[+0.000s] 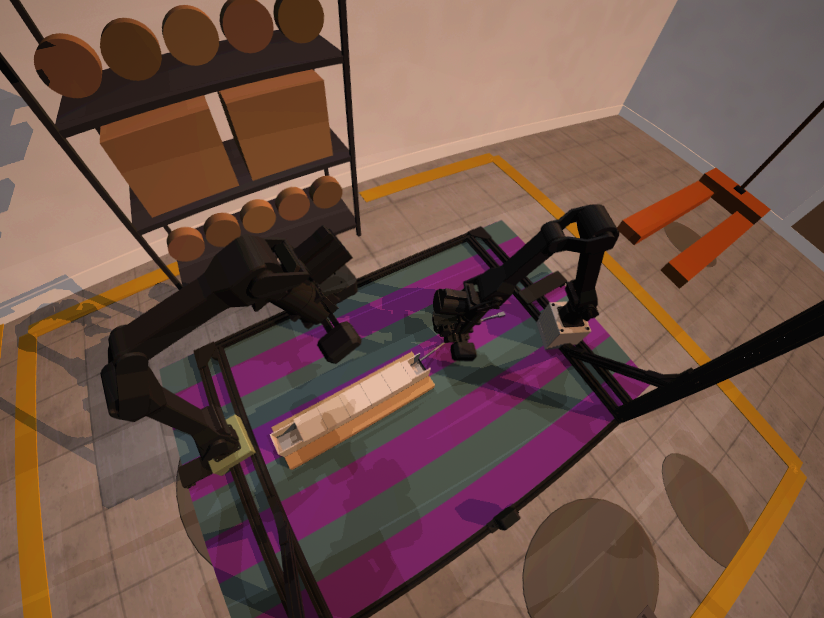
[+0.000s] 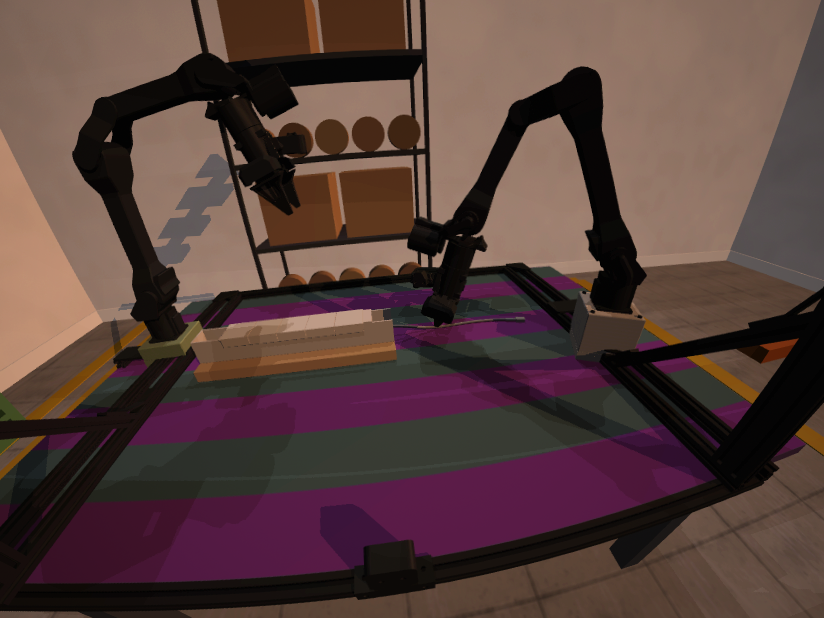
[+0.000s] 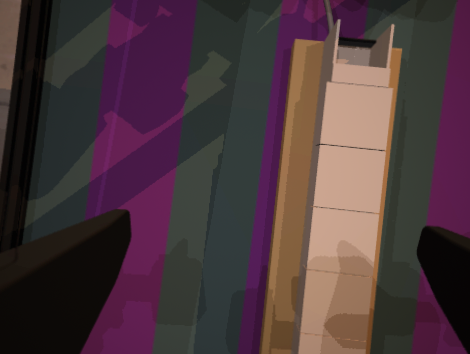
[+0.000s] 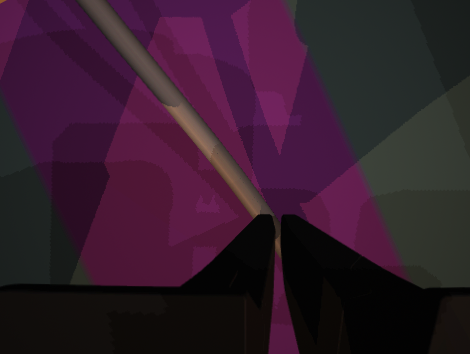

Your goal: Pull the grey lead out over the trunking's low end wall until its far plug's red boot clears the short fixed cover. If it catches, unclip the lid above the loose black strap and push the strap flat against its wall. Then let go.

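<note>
The cream trunking (image 1: 348,401) (image 2: 293,336) (image 3: 349,175) lies on a wooden base (image 1: 367,423) (image 2: 287,363) with several lids closed along its top. A short cover piece (image 3: 361,74) sits just behind the low dark end wall (image 3: 356,42). The grey lead (image 1: 493,316) (image 2: 483,320) (image 3: 328,15) (image 4: 191,123) comes out over that end and lies slack on the table. My right gripper (image 1: 462,351) (image 2: 437,316) (image 4: 275,229) is shut on the lead, low over the table just beyond the trunking's end. My left gripper (image 1: 339,343) (image 2: 285,198) is open and empty, high above the trunking. The red boot and the black strap are hidden.
A shelf rack (image 1: 348,123) (image 2: 423,123) with boxes and discs stands behind the table. Black frame rails (image 1: 244,491) (image 2: 532,546) edge the striped table top. The right arm's grey base block (image 1: 563,331) (image 2: 602,331) stands at the right. Orange beams (image 1: 667,211) lie on the floor.
</note>
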